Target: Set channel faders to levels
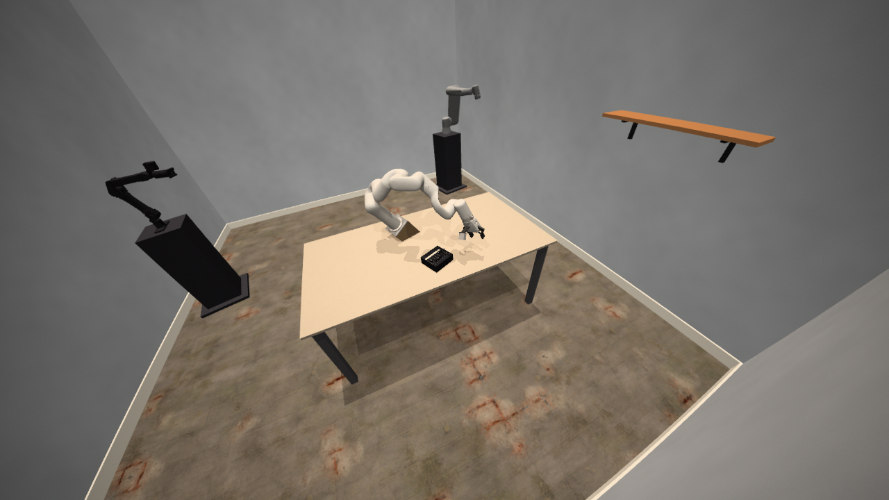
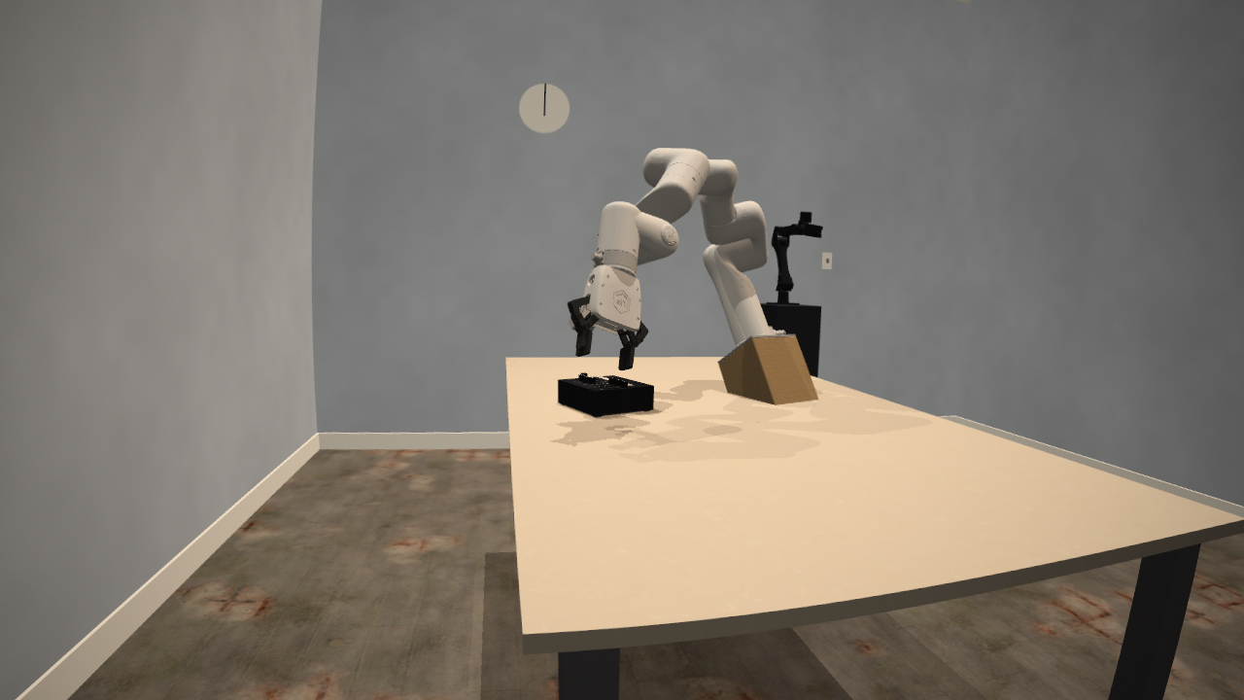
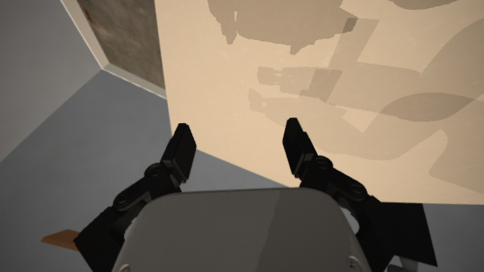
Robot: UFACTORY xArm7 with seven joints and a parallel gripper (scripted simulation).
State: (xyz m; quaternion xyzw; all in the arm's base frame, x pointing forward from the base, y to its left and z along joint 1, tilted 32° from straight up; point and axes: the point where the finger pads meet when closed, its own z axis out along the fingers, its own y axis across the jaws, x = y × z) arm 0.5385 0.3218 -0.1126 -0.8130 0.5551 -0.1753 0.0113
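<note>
Now: the channel 3 fader cap 28 cm to the right of my hand, 8 cm below it and 6 cm behind it. Round my hand: master fader cap (20 cm to the right, 12 cm behind, 8 cm below); then channel 5 fader cap (24 cm to the right, 11 cm behind, 8 cm below); then channel 6 fader cap (22 cm to the right, 12 cm behind, 8 cm below).
</note>
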